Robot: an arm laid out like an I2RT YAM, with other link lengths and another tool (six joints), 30 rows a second.
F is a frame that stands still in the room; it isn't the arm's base.
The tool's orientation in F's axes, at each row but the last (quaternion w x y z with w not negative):
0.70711, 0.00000, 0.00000, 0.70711
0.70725, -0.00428, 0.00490, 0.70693
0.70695, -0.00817, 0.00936, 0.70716
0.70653, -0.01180, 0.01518, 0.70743
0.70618, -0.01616, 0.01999, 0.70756
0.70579, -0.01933, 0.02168, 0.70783
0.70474, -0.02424, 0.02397, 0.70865
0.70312, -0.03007, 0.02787, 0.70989
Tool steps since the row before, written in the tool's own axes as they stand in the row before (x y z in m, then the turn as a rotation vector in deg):
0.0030, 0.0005, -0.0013, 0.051, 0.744, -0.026
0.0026, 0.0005, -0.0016, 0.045, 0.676, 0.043
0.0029, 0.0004, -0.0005, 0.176, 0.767, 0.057
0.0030, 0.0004, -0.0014, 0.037, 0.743, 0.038
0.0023, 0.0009, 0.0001, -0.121, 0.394, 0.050
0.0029, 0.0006, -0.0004, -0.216, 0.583, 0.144
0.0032, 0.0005, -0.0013, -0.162, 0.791, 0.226
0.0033, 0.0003, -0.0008, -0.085, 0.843, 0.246
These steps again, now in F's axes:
-0.0005, 0.0030, -0.0013, -0.744, 0.051, -0.026
-0.0005, 0.0026, -0.0016, -0.676, 0.046, 0.043
-0.0004, 0.0029, -0.0006, -0.767, 0.177, 0.054
-0.0004, 0.0029, -0.0015, -0.743, 0.038, 0.040
-0.0009, 0.0023, 0.0000, -0.393, -0.119, 0.058
-0.0006, 0.0029, -0.0006, -0.582, -0.209, 0.158
-0.0005, 0.0031, -0.0015, -0.790, -0.151, 0.236
-0.0003, 0.0032, -0.0011, -0.843, -0.073, 0.250

